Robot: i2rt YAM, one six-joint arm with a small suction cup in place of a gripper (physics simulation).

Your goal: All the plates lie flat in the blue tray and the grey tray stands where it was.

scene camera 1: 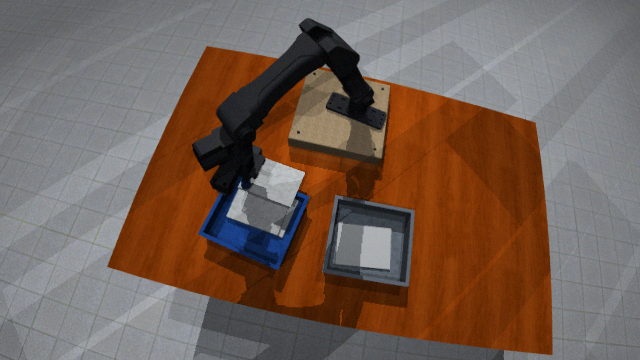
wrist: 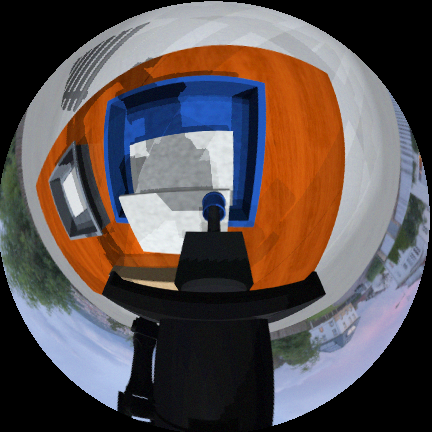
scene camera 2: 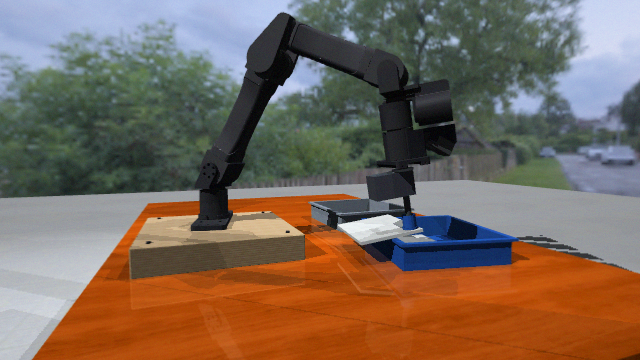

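Seen in the pictures: hand, tool point: point(scene camera 1: 246, 186) point(wrist: 213, 197) point(scene camera 2: 411, 233); arm's base, link origin: point(scene camera 1: 356, 111) point(scene camera 2: 214, 221).
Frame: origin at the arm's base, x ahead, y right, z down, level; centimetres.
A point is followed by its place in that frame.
Observation:
My suction cup point(scene camera 2: 408, 221) point(wrist: 213, 200) sits on one corner of a white square plate point(scene camera 1: 281, 178) @(z -0.3, x 32.5, y 12.2 cm) point(scene camera 2: 373, 228) @(z -0.4, x 33.1, y 15.5 cm) point(wrist: 160, 223) @(z -0.7, x 35.0, y 12.6 cm) and holds it. The plate hangs tilted over the blue tray's point(scene camera 1: 243, 251) @(z 0.0, x 56.1, y 12.7 cm) point(scene camera 2: 451, 259) @(z 3.4, x 44.3, y 26.0 cm) point(wrist: 185, 79) @(z 0.1, x 56.3, y 15.9 cm) edge on the arm-base side, partly outside the tray. Other white plates point(scene camera 1: 257, 214) @(z 3.5, x 44.5, y 14.6 cm) point(scene camera 2: 413, 238) @(z 3.5, x 44.2, y 9.9 cm) point(wrist: 177, 160) @(z 3.5, x 43.9, y 14.7 cm) lie flat stacked inside the blue tray beneath it. The grey tray point(scene camera 1: 330, 232) @(z 0.0, x 41.6, y -7.1 cm) point(scene camera 2: 340, 207) @(z 2.4, x 36.2, y -29.5 cm) point(wrist: 56, 177) @(z 3.0, x 46.8, y -30.3 cm) stands beside the blue one. It holds one flat white plate point(scene camera 1: 364, 246) @(z 4.1, x 40.6, y -18.2 cm) point(wrist: 73, 193) @(z 4.1, x 39.9, y -19.7 cm).
The arm stands on a tan block point(scene camera 1: 322, 129) @(z 0.0, x 11.6, y 7.6 cm) point(scene camera 2: 214, 251) @(z 1.7, x 2.5, y 19.6 cm) at the back of the orange table point(scene camera 1: 469, 201) @(z 5.0, x 12.4, y -47.5 cm) point(scene camera 2: 313, 313) @(z 5.0, x 17.4, y 39.8 cm). The arm's wrist hangs over the blue tray's back corner.

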